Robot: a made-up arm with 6 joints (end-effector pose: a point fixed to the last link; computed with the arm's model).
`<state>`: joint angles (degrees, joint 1 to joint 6).
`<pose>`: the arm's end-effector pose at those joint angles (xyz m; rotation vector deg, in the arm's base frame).
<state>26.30 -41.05 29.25 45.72 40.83 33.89</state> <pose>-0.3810 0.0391 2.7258 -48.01 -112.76 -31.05</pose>
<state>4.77 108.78 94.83 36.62 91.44 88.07</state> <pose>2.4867 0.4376 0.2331 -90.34 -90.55 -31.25</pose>
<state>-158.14 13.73 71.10 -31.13 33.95 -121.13</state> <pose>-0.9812 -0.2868 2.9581 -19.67 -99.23 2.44</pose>
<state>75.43 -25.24 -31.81 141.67 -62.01 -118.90</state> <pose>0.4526 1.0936 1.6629 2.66 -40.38 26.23</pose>
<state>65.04 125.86 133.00 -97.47 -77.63 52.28</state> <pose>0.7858 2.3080 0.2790 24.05 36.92 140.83</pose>
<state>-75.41 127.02 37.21 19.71 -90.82 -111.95</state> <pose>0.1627 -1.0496 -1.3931 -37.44 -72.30 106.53</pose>
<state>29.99 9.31 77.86 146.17 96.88 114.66</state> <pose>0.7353 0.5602 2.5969 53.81 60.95 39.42</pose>
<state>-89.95 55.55 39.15 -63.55 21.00 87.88</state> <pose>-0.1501 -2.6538 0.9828 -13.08 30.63 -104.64</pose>
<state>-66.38 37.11 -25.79 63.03 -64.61 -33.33</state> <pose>0.4130 -1.5444 0.1607 10.81 125.41 -71.28</pose>
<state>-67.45 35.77 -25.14 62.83 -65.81 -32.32</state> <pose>0.3880 -1.5676 0.2037 11.57 125.36 -72.97</pose>
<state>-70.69 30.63 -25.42 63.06 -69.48 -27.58</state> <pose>0.2920 -1.5925 0.3327 12.62 127.54 -75.09</pose>
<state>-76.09 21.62 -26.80 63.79 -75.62 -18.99</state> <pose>0.1200 -1.5806 0.5407 15.17 132.47 -77.19</pose>
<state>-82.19 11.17 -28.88 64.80 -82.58 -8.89</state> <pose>-0.0718 -1.5008 0.7576 20.20 138.77 -78.25</pose>
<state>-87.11 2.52 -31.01 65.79 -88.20 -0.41</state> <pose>-0.2126 -1.3886 0.9112 26.09 144.05 -77.77</pose>
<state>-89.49 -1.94 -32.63 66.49 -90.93 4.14</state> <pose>-0.2737 -1.3150 0.9727 29.36 147.02 -76.35</pose>
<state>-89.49 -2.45 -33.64 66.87 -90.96 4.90</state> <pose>-0.2746 -1.3009 0.9637 28.90 148.09 -74.85</pose>
